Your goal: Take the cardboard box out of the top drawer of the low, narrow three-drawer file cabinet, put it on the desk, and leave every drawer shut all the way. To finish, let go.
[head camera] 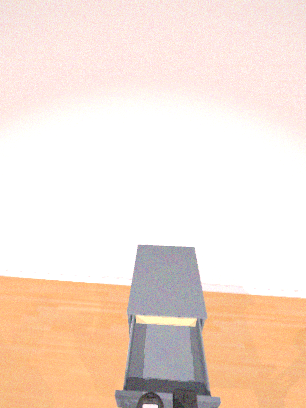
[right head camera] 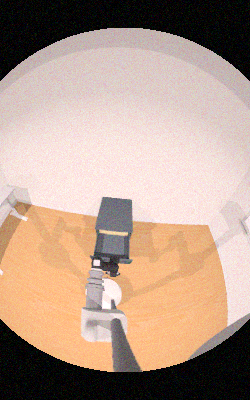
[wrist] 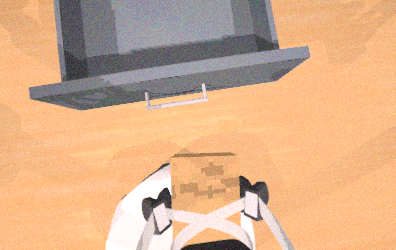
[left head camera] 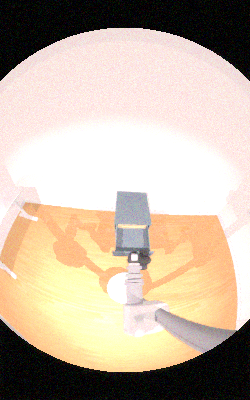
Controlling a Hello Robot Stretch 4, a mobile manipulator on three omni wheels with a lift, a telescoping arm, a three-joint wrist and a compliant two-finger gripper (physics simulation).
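Places are measured from the robot's base along level axes (x ahead, y left, z up), in metres.
Pixels of known places: gripper, fingertip midpoint: [wrist: 204,195]; robot's base at its link origin: [right head camera: 104,292] [left head camera: 124,286].
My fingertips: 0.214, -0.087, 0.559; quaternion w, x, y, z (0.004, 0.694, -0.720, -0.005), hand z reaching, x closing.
Observation:
For each thing: its top centre in the pictures, then the offset to it from my fingertips, as dx, dy, dz. "spot": a spot on its surface instead.
- low grey file cabinet at a spot on its surface: [head camera: 167,280] [left head camera: 132,208] spot: +0.693, +0.005, -0.067
- brown cardboard box at its top centre: [wrist: 206,208] -0.001, +0.000, +0.041
The low grey file cabinet [head camera: 167,280] [left head camera: 132,207] [right head camera: 116,212] stands against the wall. Its top drawer [head camera: 125,398] [left head camera: 118,253] [wrist: 280,62] is pulled far out, and the part of its inside that shows is bare. The lower drawers are hidden from above. In the wrist view my gripper [wrist: 204,195] is shut on the brown cardboard box [wrist: 205,172], with one fingertip against each side. Box and gripper are outside the drawer, in front of its handle [wrist: 177,104], with floor showing beyond them. The head views do not show the box clearly.
Pale furniture with white legs [left head camera: 31,218] [right head camera: 20,216] stands at the left edge, possibly the desk; its top is mostly cut off. A white round shape [left head camera: 117,289] [right head camera: 112,294] lies below my arm. A wall stands behind the cabinet. Another pale object shows at the right edge.

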